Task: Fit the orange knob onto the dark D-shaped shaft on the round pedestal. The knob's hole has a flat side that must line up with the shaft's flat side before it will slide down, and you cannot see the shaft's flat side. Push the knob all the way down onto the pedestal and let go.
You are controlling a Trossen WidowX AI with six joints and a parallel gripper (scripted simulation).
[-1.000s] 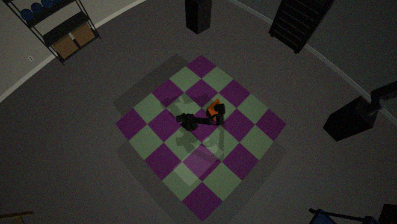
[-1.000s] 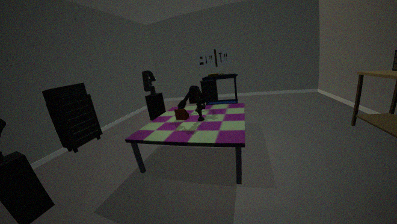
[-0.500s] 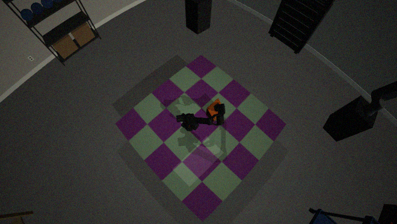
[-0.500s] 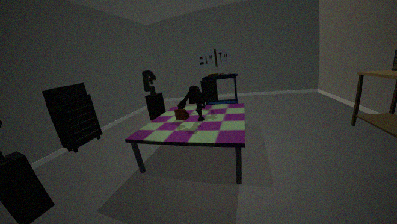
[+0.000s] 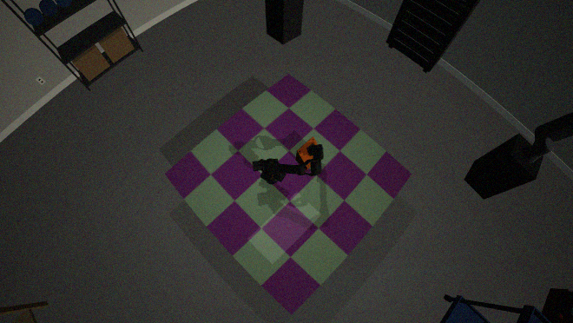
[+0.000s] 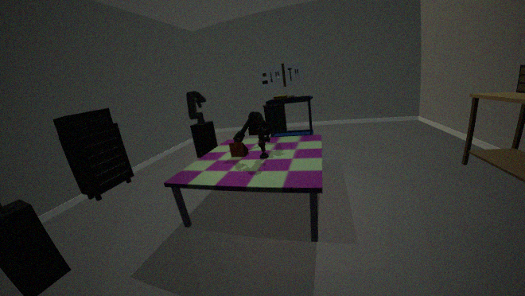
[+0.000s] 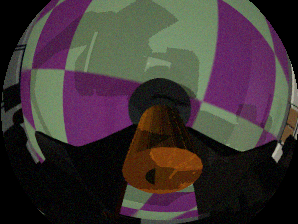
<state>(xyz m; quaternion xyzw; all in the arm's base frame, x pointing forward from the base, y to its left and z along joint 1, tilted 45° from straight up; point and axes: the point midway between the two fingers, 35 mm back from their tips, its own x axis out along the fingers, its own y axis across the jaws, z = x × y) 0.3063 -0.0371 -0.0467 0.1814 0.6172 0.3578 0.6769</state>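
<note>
My gripper tip is now 20 mm below the orange knob. Round my gripper tip: pedestal (40 mm below).
</note>
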